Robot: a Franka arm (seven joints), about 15 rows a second.
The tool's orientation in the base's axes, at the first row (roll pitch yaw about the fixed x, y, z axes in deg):
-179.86 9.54 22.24
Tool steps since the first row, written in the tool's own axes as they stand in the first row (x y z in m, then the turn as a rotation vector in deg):
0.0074 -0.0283 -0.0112 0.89 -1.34 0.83
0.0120 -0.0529 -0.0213 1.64 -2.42 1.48
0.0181 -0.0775 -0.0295 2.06 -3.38 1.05
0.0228 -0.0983 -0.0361 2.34 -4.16 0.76
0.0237 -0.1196 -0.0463 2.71 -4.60 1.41
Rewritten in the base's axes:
-0.0022 0.0296 0.0099 0.18 1.52 -0.96
-0.0058 0.0547 0.0191 0.35 2.76 -1.73
-0.0082 0.0803 0.0263 0.44 3.83 -1.37
-0.0108 0.1017 0.0321 0.45 4.68 -1.13
-0.0164 0.1224 0.0420 0.52 5.18 -1.83

